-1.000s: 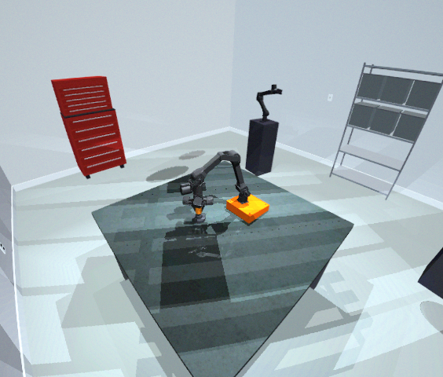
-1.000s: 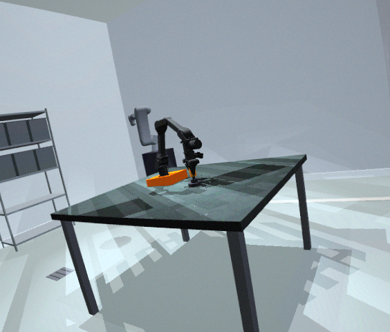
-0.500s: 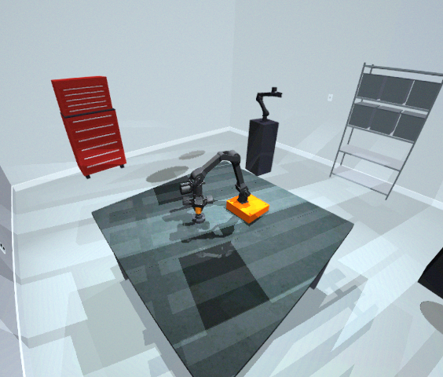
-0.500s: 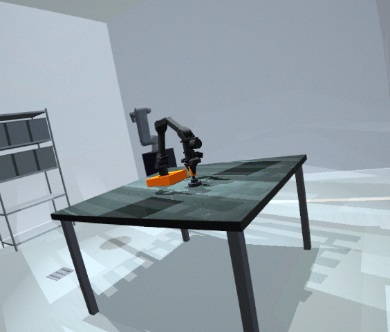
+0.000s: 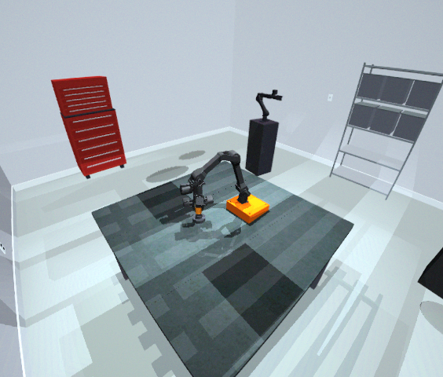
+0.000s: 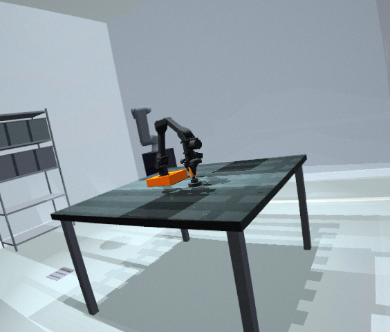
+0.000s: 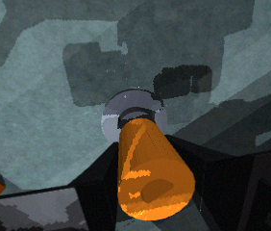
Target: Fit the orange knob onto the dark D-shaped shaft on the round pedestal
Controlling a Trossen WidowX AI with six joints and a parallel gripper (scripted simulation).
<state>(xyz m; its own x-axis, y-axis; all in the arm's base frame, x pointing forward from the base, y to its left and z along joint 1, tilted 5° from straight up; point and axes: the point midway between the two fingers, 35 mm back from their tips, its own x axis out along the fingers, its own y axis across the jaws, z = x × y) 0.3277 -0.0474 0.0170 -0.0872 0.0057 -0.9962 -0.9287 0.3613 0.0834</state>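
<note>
My gripper tip is 20 mm below the orange knob. Also, from my gripper tip: round pedestal 40 mm below.
</note>
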